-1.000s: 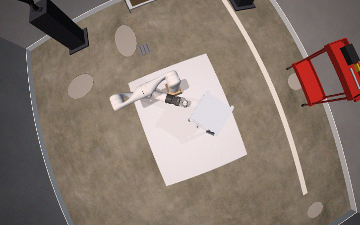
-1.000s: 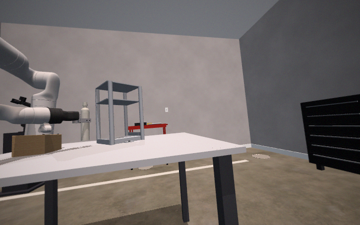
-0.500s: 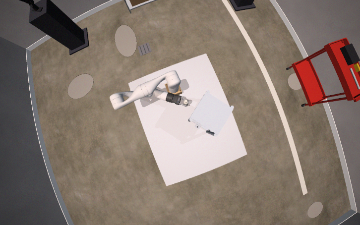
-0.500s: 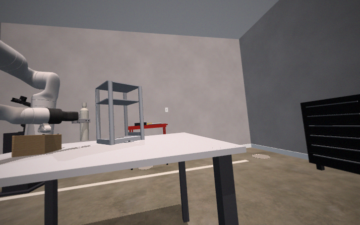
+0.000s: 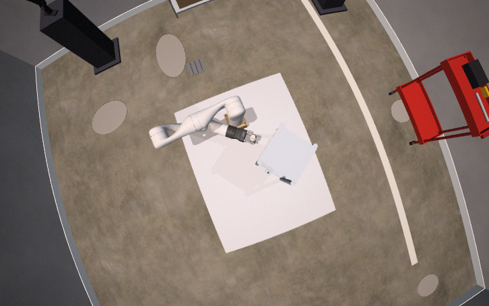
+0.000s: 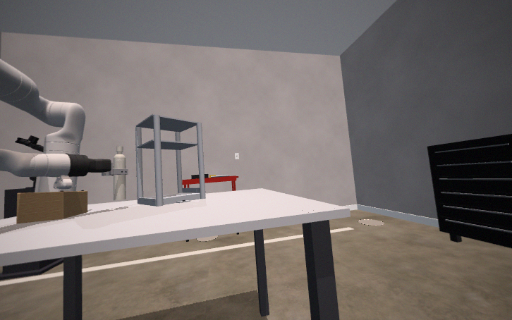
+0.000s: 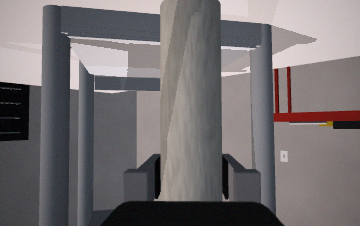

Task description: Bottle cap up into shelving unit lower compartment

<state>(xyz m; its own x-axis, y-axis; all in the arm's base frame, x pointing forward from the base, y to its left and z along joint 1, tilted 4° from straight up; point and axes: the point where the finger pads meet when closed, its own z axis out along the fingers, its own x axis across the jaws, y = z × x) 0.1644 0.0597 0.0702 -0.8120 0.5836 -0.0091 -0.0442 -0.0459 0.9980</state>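
My hand is 16 cm short of the shelving unit, 13 cm to the right of it and 4 cm below it.
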